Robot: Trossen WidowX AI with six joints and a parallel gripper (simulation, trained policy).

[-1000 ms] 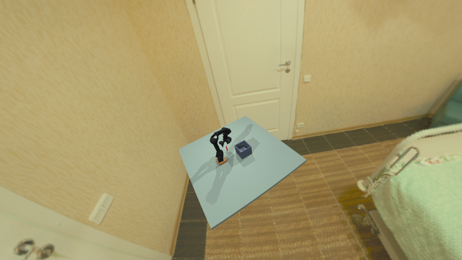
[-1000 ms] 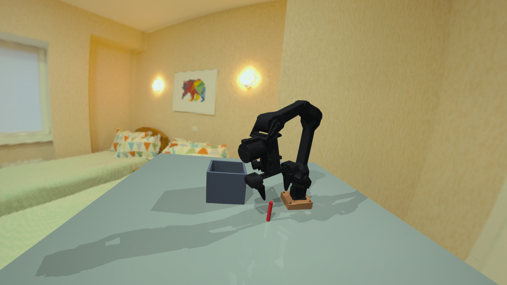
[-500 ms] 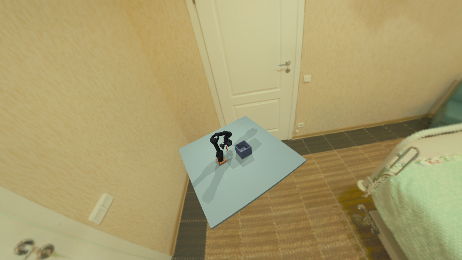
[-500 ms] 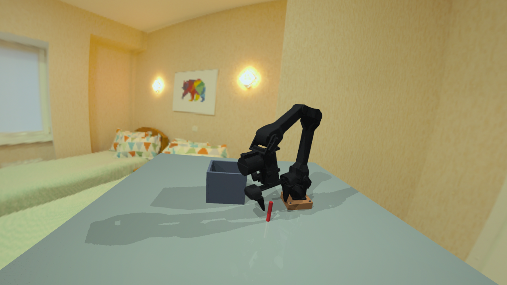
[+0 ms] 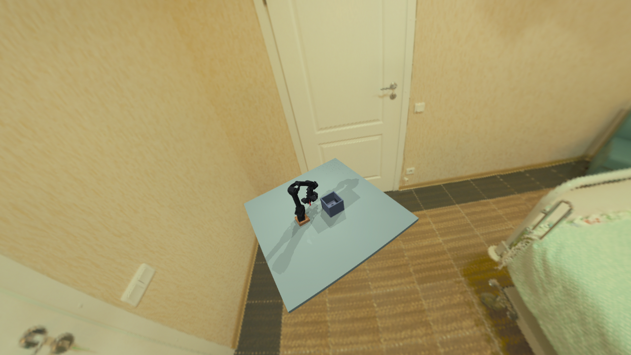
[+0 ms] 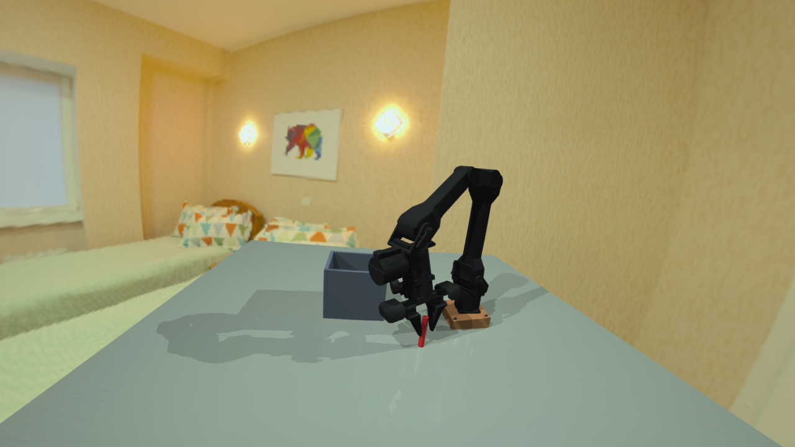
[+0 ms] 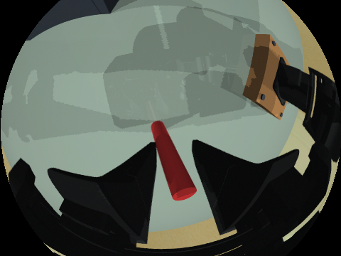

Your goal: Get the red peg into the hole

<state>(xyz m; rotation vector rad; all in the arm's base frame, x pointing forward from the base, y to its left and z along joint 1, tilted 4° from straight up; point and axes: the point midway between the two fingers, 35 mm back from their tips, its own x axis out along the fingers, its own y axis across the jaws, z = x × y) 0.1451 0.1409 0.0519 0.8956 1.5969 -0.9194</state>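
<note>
My gripper tip is now 190 mm short of the plate, 160 mm to the left of it and 10 mm below it. From my gripper tip the other things lie so: small red peg 10 mm ahead.
</note>
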